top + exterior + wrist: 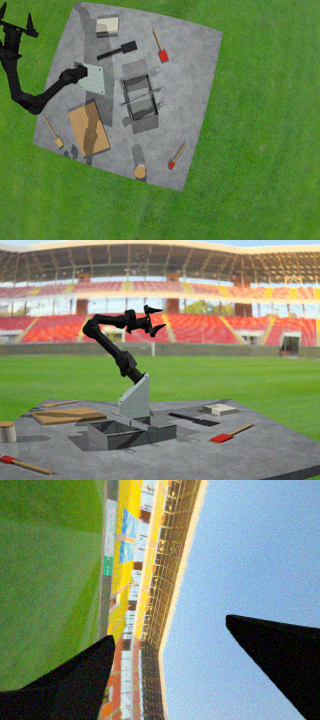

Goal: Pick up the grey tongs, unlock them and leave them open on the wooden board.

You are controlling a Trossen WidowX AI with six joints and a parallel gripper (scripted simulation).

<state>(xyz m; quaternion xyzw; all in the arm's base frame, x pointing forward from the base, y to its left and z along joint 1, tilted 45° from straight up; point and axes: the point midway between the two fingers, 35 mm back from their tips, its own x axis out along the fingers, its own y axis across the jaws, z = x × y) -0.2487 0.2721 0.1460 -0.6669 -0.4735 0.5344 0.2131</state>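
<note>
Now: the roasting tin 590 mm ahead of my gripper tip, 140 mm to the right of it and 490 mm below it. Round my gripper tip: cream block: 110 mm ahead, 310 mm to the left, 510 mm below; wooden board: 300 mm ahead, 500 mm to the right, 520 mm below; black spatula: 290 mm ahead, 150 mm to the left, 520 mm below.
</note>
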